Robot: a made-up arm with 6 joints. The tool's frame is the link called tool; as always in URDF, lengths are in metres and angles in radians.
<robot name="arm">
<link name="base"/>
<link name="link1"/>
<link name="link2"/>
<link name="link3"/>
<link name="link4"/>
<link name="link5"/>
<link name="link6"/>
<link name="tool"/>
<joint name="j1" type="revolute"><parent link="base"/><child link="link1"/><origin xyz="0.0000 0.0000 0.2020"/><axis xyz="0 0 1"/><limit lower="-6.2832" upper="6.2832"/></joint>
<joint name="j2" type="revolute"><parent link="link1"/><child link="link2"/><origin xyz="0.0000 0.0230 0.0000" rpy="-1.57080 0.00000 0.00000"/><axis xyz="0 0 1"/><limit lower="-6.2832" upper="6.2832"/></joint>
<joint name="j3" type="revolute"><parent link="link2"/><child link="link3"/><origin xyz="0.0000 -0.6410 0.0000"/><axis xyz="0 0 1"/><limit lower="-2.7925" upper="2.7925"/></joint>
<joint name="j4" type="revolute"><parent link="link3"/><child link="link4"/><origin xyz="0.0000 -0.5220 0.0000" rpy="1.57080 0.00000 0.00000"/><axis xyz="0 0 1"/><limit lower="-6.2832" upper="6.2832"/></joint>
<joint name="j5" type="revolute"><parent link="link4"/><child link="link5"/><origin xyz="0.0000 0.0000 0.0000" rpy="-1.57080 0.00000 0.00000"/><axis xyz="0 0 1"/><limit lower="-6.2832" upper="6.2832"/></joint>
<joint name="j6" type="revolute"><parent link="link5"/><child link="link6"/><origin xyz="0.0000 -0.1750 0.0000" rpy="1.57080 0.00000 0.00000"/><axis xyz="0 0 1"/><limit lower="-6.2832" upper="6.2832"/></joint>
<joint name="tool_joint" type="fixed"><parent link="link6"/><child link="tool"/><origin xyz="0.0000 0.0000 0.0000"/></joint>
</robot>
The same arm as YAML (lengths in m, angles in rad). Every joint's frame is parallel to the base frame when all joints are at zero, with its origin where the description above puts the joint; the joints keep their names.
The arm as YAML. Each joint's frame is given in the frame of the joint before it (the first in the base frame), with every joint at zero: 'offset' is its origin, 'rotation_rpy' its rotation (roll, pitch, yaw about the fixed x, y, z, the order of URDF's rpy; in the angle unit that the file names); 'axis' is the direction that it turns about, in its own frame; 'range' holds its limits. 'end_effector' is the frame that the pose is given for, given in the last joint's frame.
length_unit: m
angle_unit: rad
chain:
  - id: j1
    offset: [0.0, 0.0, 0.202]
    rotation_rpy: [0.0, 0.0, 0.0]
    axis: "+z"
    range: [-6.2832, 6.2832]
  - id: j2
    offset: [0.0, 0.023, 0.0]
    rotation_rpy: [0.0, 0.0, 0.0]
    axis: "+y"
    range: [-6.2832, 6.2832]
  - id: j3
    offset: [0.0, 0.0, 0.641]
    rotation_rpy: [0.0, 0.0, 0.0]
    axis: "+y"
    range: [-2.7925, 2.7925]
  - id: j4
    offset: [0.0, 0.0, 0.522]
    rotation_rpy: [0.0, 0.0, 0.0]
    axis: "+z"
    range: [-6.2832, 6.2832]
  - id: j5
    offset: [0.0, 0.0, 0.0]
    rotation_rpy: [0.0, 0.0, 0.0]
    axis: "+y"
    range: [-6.2832, 6.2832]
  - id: j6
    offset: [0.0, 0.0, 0.175]
    rotation_rpy: [0.0, 0.0, 0.0]
    axis: "+z"
    range: [-6.2832, 6.2832]
end_effector:
  offset: [0.0, 0.0, 0.0]
  rotation_rpy: [0.0, 0.0, 0.0]

